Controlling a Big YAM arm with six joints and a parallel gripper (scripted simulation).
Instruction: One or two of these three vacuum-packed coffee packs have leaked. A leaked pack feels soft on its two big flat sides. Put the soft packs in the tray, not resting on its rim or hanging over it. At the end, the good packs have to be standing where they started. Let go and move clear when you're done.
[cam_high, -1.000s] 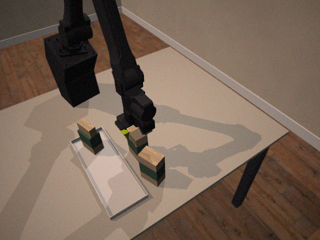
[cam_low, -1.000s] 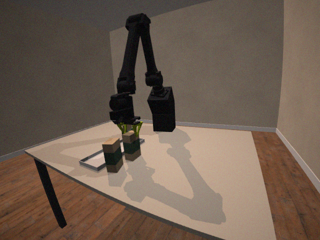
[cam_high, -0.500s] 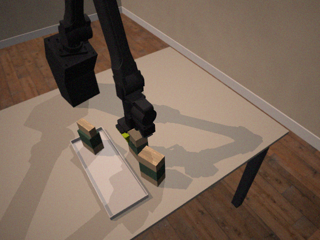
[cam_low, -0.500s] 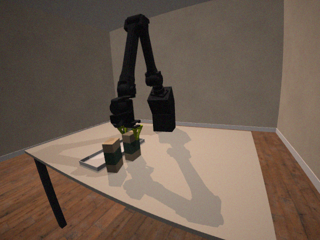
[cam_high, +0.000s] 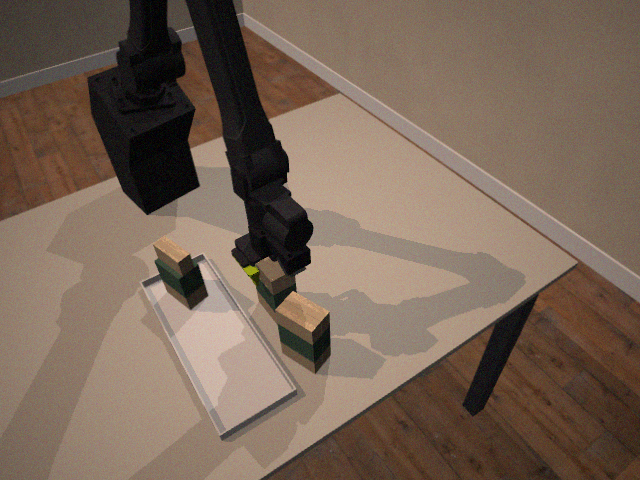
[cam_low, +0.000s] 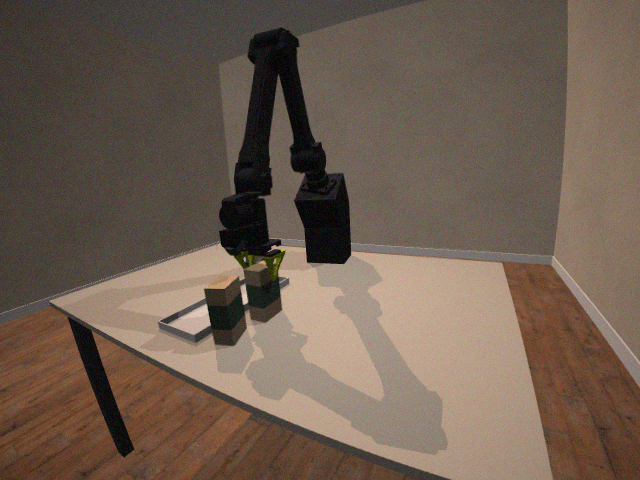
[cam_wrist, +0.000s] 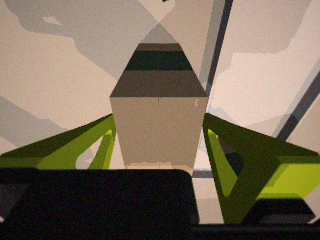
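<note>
The shallow white tray lies 140 mm to the right of my hand, 110 mm below it and 10 mm ahead of it.
</note>
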